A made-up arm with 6 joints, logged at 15 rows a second.
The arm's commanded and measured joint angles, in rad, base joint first. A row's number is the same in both.
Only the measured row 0 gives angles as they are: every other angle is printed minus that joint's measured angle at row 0.
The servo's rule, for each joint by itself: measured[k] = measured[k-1] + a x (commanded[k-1-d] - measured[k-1]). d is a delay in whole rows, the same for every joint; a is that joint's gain. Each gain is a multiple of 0.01, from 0.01 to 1. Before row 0 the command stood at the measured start. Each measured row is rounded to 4 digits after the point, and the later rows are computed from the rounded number. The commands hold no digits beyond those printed.
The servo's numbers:
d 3
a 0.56 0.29 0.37 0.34 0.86 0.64
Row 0, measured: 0.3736, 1.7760, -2.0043, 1.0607, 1.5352, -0.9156
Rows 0 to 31, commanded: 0.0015, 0.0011, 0.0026, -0.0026, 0.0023, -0.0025; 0.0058, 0.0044, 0.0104, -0.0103, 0.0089, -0.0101; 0.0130, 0.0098, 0.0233, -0.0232, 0.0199, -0.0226; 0.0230, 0.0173, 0.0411, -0.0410, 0.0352, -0.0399; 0.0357, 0.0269, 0.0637, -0.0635, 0.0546, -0.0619; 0.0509, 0.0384, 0.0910, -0.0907, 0.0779, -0.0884; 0.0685, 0.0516, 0.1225, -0.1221, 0.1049, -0.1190; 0.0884, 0.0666, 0.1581, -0.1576, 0.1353, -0.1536; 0.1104, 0.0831, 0.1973, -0.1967, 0.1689, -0.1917; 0.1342, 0.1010, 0.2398, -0.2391, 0.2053, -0.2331; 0.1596, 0.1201, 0.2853, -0.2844, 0.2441, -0.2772; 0.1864, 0.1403, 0.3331, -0.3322, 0.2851, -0.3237; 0.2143, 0.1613, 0.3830, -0.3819, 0.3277, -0.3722; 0.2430, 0.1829, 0.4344, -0.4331, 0.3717, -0.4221; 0.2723, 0.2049, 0.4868, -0.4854, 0.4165, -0.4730; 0.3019, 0.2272, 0.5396, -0.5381, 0.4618, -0.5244; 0.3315, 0.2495, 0.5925, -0.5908, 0.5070, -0.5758; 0.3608, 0.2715, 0.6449, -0.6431, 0.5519, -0.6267; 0.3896, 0.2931, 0.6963, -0.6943, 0.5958, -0.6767; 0.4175, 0.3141, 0.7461, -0.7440, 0.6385, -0.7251; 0.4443, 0.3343, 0.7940, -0.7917, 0.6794, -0.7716; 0.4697, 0.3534, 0.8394, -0.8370, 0.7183, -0.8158; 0.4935, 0.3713, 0.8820, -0.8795, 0.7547, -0.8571; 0.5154, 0.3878, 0.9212, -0.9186, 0.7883, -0.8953; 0.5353, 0.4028, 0.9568, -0.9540, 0.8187, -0.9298; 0.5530, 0.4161, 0.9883, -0.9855, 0.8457, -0.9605; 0.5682, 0.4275, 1.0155, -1.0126, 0.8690, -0.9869; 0.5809, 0.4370, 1.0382, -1.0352, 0.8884, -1.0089; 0.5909, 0.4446, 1.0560, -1.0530, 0.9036, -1.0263; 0.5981, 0.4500, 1.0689, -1.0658, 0.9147, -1.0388; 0.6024, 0.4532, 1.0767, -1.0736, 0.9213, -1.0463; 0.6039, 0.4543, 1.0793, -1.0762, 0.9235, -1.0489
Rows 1 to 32, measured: 0.0000, 0.0000, 0.0000, 0.0000, 0.0000, 0.0000; 0.0000, 0.0000, 0.0000, 0.0000, 0.0000, 0.0000; 0.0000, 0.0000, 0.0000, 0.0000, 0.0000, 0.0000; 0.0008, 0.0003, 0.0010, -0.0009, 0.0020, -0.0016; 0.0036, 0.0015, 0.0045, -0.0041, 0.0079, -0.0070; 0.0089, 0.0039, 0.0115, -0.0106, 0.0182, -0.0170; 0.0168, 0.0078, 0.0225, -0.0209, 0.0328, -0.0317; 0.0274, 0.0133, 0.0377, -0.0354, 0.0515, -0.0510; 0.0406, 0.0206, 0.0574, -0.0542, 0.0742, -0.0749; 0.0562, 0.0296, 0.0815, -0.0773, 0.1006, -0.1031; 0.0742, 0.0403, 0.1098, -0.1046, 0.1304, -0.1354; 0.0945, 0.0527, 0.1422, -0.1359, 0.1635, -0.1714; 0.1167, 0.0667, 0.1783, -0.1710, 0.1994, -0.2109; 0.1407, 0.0822, 0.2179, -0.2096, 0.2378, -0.2533; 0.1663, 0.0990, 0.2605, -0.2513, 0.2785, -0.2984; 0.1932, 0.1171, 0.3058, -0.2957, 0.3208, -0.3456; 0.2211, 0.1362, 0.3534, -0.3424, 0.3646, -0.3946; 0.2498, 0.1561, 0.4028, -0.3910, 0.4092, -0.4448; 0.2790, 0.1767, 0.4534, -0.4410, 0.4544, -0.4957; 0.3084, 0.1978, 0.5049, -0.4919, 0.4996, -0.5470; 0.3377, 0.2192, 0.5567, -0.5433, 0.5446, -0.5980; 0.3668, 0.2406, 0.6084, -0.5946, 0.5886, -0.6484; 0.3952, 0.2619, 0.6593, -0.6454, 0.6315, -0.6975; 0.4227, 0.2829, 0.7091, -0.6951, 0.6727, -0.7449; 0.4490, 0.3033, 0.7573, -0.7433, 0.7119, -0.7903; 0.4739, 0.3230, 0.8034, -0.7896, 0.7487, -0.8331; 0.4971, 0.3418, 0.8470, -0.8335, 0.7828, -0.8729; 0.5185, 0.3595, 0.8876, -0.8745, 0.8137, -0.9093; 0.5378, 0.3759, 0.9249, -0.9122, 0.8412, -0.9421; 0.5548, 0.3909, 0.9584, -0.9463, 0.8651, -0.9708; 0.5694, 0.4043, 0.9879, -0.9765, 0.8851, -0.9952; 0.5814, 0.4160, 1.0131, -1.0025, 0.9010, -1.0151
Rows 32 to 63, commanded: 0.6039, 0.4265, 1.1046, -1.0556, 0.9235, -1.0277; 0.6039, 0.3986, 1.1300, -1.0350, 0.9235, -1.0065; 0.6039, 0.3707, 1.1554, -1.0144, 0.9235, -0.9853; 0.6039, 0.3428, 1.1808, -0.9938, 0.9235, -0.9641; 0.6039, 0.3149, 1.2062, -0.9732, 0.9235, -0.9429; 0.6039, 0.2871, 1.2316, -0.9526, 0.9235, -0.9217; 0.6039, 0.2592, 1.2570, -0.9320, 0.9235, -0.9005; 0.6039, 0.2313, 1.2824, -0.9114, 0.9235, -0.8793; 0.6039, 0.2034, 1.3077, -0.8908, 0.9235, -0.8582; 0.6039, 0.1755, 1.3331, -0.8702, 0.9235, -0.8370; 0.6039, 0.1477, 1.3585, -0.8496, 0.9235, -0.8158; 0.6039, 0.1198, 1.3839, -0.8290, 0.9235, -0.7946; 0.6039, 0.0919, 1.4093, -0.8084, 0.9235, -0.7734; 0.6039, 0.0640, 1.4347, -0.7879, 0.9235, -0.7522; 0.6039, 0.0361, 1.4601, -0.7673, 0.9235, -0.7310; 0.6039, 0.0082, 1.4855, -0.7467, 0.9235, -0.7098; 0.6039, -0.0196, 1.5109, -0.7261, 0.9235, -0.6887; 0.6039, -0.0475, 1.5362, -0.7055, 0.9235, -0.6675; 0.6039, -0.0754, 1.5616, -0.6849, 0.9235, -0.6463; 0.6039, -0.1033, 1.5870, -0.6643, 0.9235, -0.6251; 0.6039, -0.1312, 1.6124, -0.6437, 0.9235, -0.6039; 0.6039, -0.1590, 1.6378, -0.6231, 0.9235, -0.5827; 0.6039, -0.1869, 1.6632, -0.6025, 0.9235, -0.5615; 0.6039, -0.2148, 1.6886, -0.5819, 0.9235, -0.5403; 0.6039, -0.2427, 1.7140, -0.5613, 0.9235, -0.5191; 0.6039, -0.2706, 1.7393, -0.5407, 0.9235, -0.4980; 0.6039, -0.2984, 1.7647, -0.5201, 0.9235, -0.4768; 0.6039, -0.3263, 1.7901, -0.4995, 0.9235, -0.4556; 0.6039, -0.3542, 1.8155, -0.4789, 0.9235, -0.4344; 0.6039, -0.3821, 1.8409, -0.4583, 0.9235, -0.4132; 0.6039, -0.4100, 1.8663, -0.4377, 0.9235, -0.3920; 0.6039, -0.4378, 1.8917, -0.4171, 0.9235, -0.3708
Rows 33 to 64, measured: 0.5908, 0.4259, 1.0337, -1.0240, 0.9128, -1.0303; 0.5973, 0.4338, 1.0496, -1.0409, 0.9201, -1.0405; 0.6010, 0.4397, 1.0606, -1.0529, 0.9230, -1.0459; 0.6026, 0.4359, 1.0769, -1.0538, 0.9234, -1.0343; 0.6033, 0.4251, 1.0965, -1.0474, 0.9235, -1.0165; 0.6036, 0.4093, 1.1183, -1.0362, 0.9235, -0.9965; 0.6038, 0.3900, 1.1414, -1.0218, 0.9235, -0.9758; 0.6039, 0.3682, 1.1654, -1.0053, 0.9235, -0.9547; 0.6039, 0.3447, 1.1899, -0.9874, 0.9235, -0.9336; 0.6039, 0.3199, 1.2147, -0.9686, 0.9235, -0.9124; 0.6039, 0.2942, 1.2397, -0.9492, 0.9235, -0.8912; 0.6039, 0.2679, 1.2649, -0.9293, 0.9235, -0.8701; 0.6039, 0.2411, 1.2901, -0.9092, 0.9235, -0.8489; 0.6039, 0.2140, 1.3154, -0.8889, 0.9235, -0.8277; 0.6039, 0.1867, 1.3407, -0.8685, 0.9235, -0.8065; 0.6039, 0.1592, 1.3661, -0.8481, 0.9235, -0.7853; 0.6039, 0.1316, 1.3915, -0.8276, 0.9235, -0.7641; 0.6039, 0.1039, 1.4169, -0.8071, 0.9235, -0.7429; 0.6039, 0.0761, 1.4423, -0.7866, 0.9235, -0.7217; 0.6039, 0.0483, 1.4677, -0.7660, 0.9235, -0.7006; 0.6039, 0.0205, 1.4930, -0.7454, 0.9235, -0.6794; 0.6039, -0.0073, 1.5184, -0.7248, 0.9235, -0.6582; 0.6039, -0.0351, 1.5438, -0.7042, 0.9235, -0.6370; 0.6039, -0.0630, 1.5692, -0.6836, 0.9235, -0.6158; 0.6039, -0.0908, 1.5946, -0.6630, 0.9235, -0.5946; 0.6039, -0.1187, 1.6200, -0.6424, 0.9235, -0.5734; 0.6039, -0.1466, 1.6454, -0.6218, 0.9235, -0.5522; 0.6039, -0.1745, 1.6708, -0.6012, 0.9235, -0.5310; 0.6039, -0.2024, 1.6961, -0.5806, 0.9235, -0.5099; 0.6039, -0.2302, 1.7215, -0.5600, 0.9235, -0.4887; 0.6039, -0.2581, 1.7469, -0.5394, 0.9235, -0.4675; 0.6039, -0.2860, 1.7723, -0.5188, 0.9235, -0.4463
